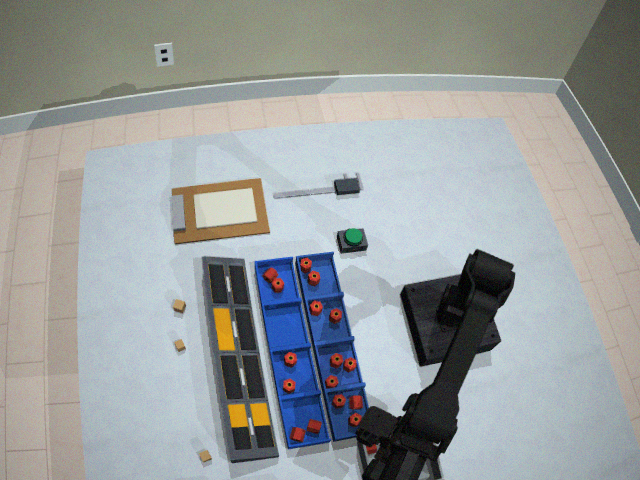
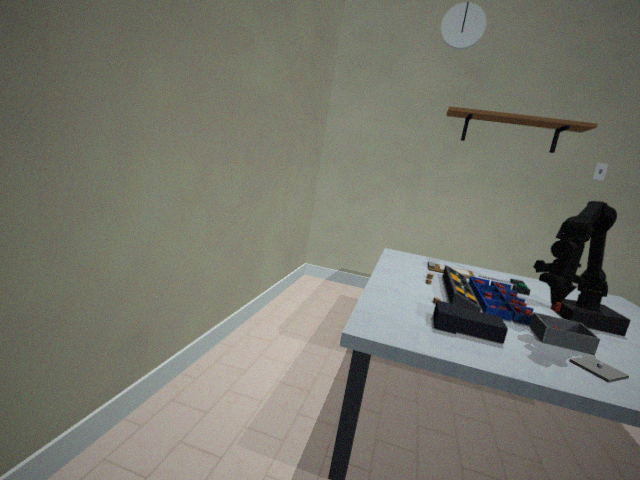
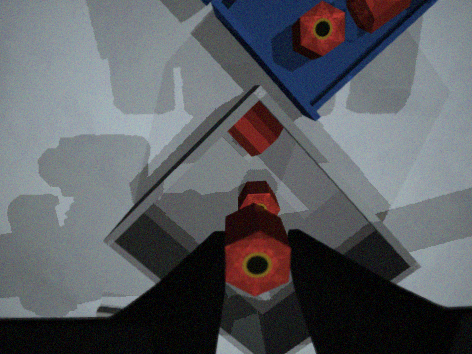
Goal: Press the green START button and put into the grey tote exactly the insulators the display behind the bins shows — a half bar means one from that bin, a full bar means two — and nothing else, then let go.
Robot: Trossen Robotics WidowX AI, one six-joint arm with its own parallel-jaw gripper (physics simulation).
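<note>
My gripper [image 3: 256, 241] [image 2: 557, 303] is shut on a red hexagonal insulator [image 3: 257, 265] [image 2: 556, 306], held upright above the grey tote [image 3: 182, 165] [image 2: 563, 338] [image 1: 437, 468]. Inside the tote, one insulator [image 3: 255, 129] [image 1: 371, 448] lies on its side in a corner; another [image 3: 258, 197] stands partly hidden behind the held one. The display [image 1: 223, 328] [image 2: 454, 281] shows a full orange bar in the second row's left cell and half bars in both bottom-row cells; other cells are dark. The green START button [image 1: 353, 236] [image 2: 520, 283] stands beyond the blue bins [image 1: 285, 326] [image 2: 488, 299]. The second left bin is empty; the others hold insulators.
A dark box [image 2: 467, 322] stands beside the display's near end. A flat plate with a knob [image 2: 591, 366] lies near the tote. A clipboard [image 1: 224, 207], a caliper-like tool [image 1: 346, 186] and small tan blocks [image 1: 178, 305] [image 1: 179, 344] [image 1: 205, 456] lie on the table.
</note>
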